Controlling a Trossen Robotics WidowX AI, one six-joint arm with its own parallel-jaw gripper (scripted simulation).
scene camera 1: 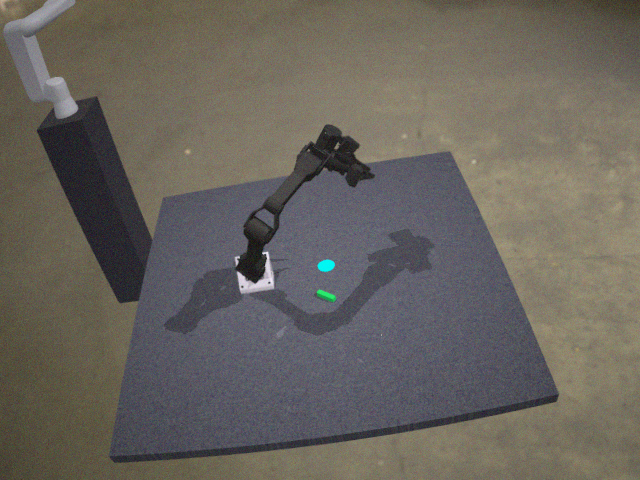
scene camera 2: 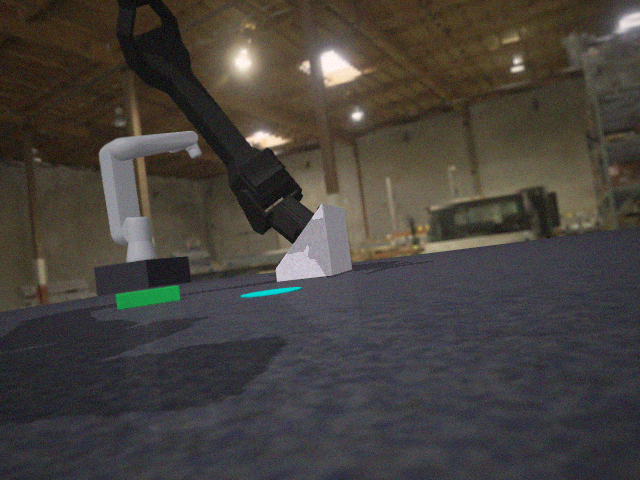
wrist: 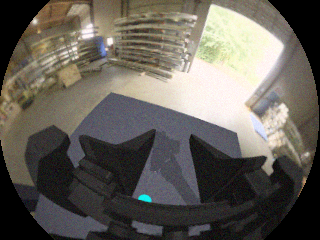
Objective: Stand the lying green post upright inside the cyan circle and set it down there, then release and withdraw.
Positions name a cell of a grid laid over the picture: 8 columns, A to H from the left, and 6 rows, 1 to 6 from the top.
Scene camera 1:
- my gripper: E3
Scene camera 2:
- green post: C4
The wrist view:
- my gripper: E4
